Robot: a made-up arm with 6 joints.
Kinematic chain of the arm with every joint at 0, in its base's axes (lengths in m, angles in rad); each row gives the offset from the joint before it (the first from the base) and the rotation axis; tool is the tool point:
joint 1: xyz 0 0 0.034 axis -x
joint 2: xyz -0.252 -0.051 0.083 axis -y
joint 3: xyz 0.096 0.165 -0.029 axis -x
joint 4: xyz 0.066 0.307 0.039 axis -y
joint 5: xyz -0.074 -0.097 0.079 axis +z
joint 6: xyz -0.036 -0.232 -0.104 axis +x
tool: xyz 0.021 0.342 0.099
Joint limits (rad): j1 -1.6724..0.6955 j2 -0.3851..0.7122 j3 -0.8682..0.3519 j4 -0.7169..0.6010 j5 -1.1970..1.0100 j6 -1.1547..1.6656
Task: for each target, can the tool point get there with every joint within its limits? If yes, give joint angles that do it. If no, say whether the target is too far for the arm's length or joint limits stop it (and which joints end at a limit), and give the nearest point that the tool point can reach.
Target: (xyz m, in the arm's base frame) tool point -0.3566 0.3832 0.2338
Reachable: yes | joints 0.1305 0.6155 0.0756 0.3009 -0.3753 0.5516
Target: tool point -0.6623 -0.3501 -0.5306
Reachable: no: joint limits stop it (at a limit: joint 1, joint 2, joint 3, joint 6) | nearest point -0.5014 -0.3480 -0.2352 | short by 0.336 m
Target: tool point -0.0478 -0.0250 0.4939
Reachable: yes | joints -0.8383 -0.2592 0.1168 -0.2822 -0.4644 0.7492
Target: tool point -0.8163 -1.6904 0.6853
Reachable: no: too far | nearest point -0.4181 -0.5650 0.3085 | short by 1.252 m
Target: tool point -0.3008 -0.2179 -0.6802
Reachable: no: joint limits stop it (at a limit: joint 1, joint 2, joint 3, joint 5, joint 6) | nearest point -0.1993 -0.0299 -0.3623 | short by 0.383 m
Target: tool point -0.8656 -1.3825 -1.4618
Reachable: no: too far | nearest point -0.4066 -0.4199 -0.2521 | short by 1.613 m
